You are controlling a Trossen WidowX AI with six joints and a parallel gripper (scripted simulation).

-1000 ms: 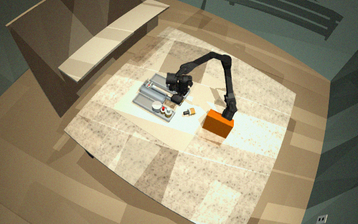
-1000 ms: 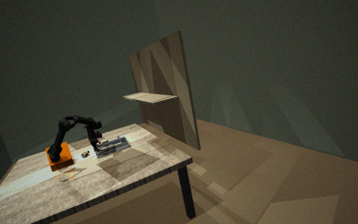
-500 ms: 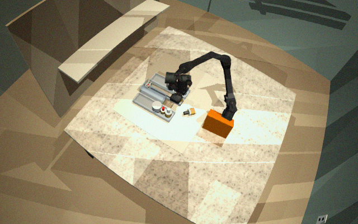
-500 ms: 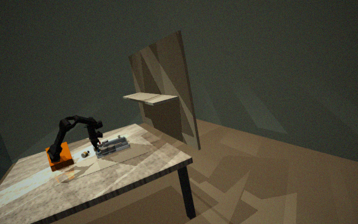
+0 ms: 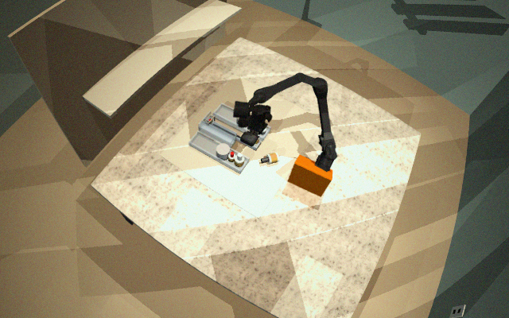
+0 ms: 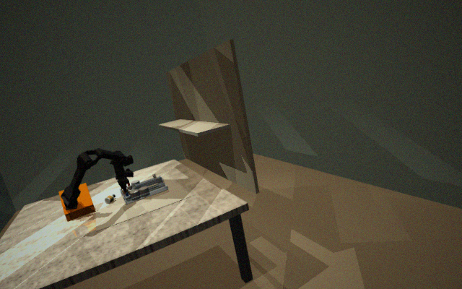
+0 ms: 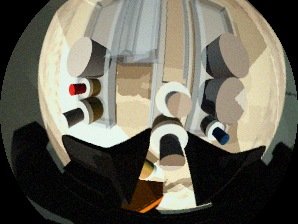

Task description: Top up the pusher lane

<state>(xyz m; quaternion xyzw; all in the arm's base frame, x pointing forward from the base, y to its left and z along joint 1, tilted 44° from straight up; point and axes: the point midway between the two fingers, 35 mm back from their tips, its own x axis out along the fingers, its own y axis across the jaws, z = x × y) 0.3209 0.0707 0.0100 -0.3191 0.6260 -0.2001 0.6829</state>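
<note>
My gripper tip is now 13 cm to the right of the pale jar and 1 cm past it. Also, from my gripper tip: grey lane rack: 14 cm ahead, 4 cm to the left, 3 cm below.
</note>
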